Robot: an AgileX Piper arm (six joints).
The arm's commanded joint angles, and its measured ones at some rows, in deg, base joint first. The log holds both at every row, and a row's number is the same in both.
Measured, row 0:
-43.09 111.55 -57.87 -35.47 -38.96 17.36
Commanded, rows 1 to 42:
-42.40 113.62 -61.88 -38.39 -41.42 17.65
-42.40 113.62 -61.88 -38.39 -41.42 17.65
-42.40 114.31 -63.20 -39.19 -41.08 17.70
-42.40 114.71 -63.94 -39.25 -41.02 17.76
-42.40 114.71 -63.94 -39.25 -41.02 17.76
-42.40 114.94 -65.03 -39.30 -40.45 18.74
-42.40 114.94 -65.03 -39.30 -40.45 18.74
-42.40 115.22 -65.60 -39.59 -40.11 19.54
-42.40 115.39 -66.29 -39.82 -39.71 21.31
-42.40 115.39 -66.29 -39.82 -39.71 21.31
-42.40 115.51 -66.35 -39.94 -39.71 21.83
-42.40 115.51 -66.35 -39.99 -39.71 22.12
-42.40 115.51 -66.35 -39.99 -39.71 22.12
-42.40 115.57 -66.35 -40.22 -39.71 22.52
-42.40 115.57 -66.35 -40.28 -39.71 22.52
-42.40 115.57 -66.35 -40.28 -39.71 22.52
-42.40 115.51 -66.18 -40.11 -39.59 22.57
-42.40 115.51 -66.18 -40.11 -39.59 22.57
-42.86 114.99 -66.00 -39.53 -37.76 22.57
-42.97 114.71 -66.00 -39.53 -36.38 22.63
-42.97 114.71 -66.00 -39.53 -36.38 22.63
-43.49 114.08 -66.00 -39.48 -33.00 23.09
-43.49 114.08 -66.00 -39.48 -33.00 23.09
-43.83 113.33 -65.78 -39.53 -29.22 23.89
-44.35 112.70 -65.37 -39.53 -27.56 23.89
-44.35 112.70 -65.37 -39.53 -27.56 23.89
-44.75 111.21 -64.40 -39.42 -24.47 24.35
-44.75 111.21 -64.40 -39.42 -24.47 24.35
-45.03 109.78 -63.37 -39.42 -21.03 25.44
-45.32 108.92 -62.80 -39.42 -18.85 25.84
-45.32 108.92 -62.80 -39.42 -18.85 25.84
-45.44 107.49 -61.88 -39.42 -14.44 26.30
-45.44 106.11 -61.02 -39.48 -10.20 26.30
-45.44 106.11 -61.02 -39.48 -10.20 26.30
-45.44 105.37 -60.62 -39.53 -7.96 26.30
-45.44 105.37 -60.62 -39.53 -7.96 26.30
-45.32 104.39 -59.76 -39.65 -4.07 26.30
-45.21 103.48 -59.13 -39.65 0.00 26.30
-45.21 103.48 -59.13 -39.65 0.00 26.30
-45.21 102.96 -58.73 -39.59 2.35 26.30
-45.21 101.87 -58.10 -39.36 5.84 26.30
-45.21 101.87 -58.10 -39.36 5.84 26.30
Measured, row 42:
-45.26 103.82 -58.96 -39.19 0.63 26.13
